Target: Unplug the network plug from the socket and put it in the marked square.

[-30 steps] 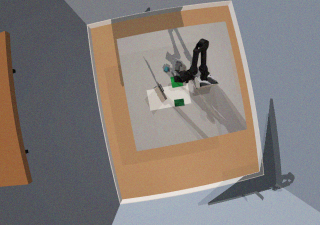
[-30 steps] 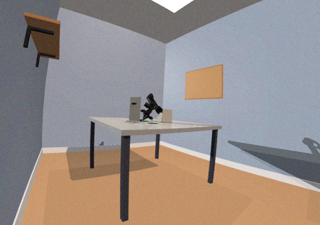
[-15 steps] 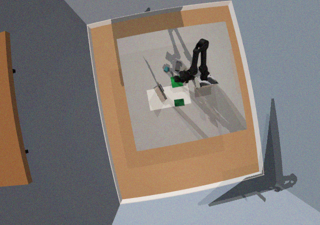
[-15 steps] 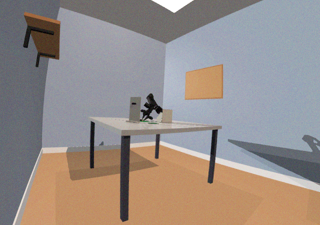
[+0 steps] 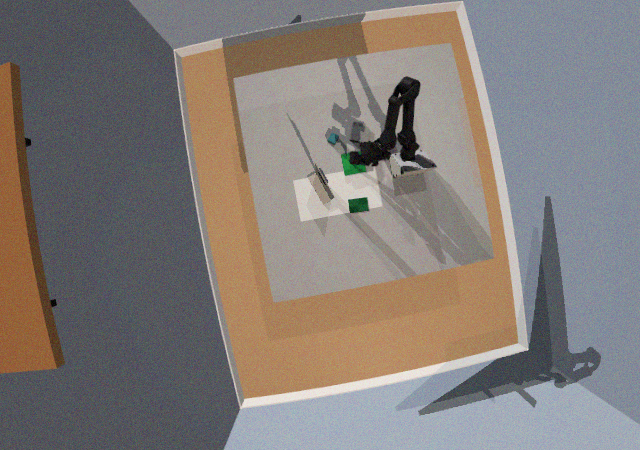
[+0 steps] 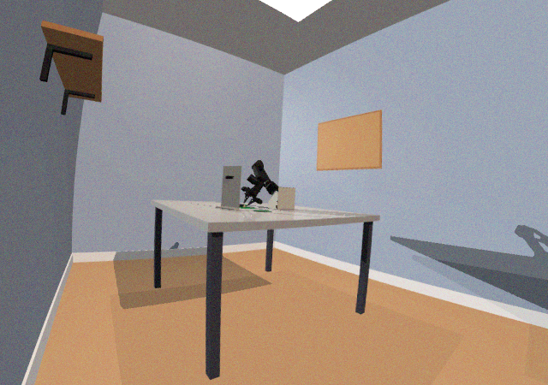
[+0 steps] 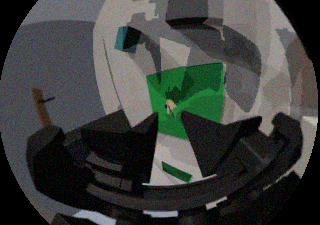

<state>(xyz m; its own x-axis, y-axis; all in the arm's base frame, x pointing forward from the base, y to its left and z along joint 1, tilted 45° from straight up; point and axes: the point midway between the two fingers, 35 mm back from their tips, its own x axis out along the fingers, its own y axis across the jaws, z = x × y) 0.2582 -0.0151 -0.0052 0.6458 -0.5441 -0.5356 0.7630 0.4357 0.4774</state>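
Right now the bright green marked square is 2 cm below my gripper tip and 1 cm behind it. From my gripper tip the other things lie so: teal block 14 cm to the right, 10 cm ahead, 1 cm below; upright grey panel 18 cm ahead, 11 cm to the left, 11 cm above.
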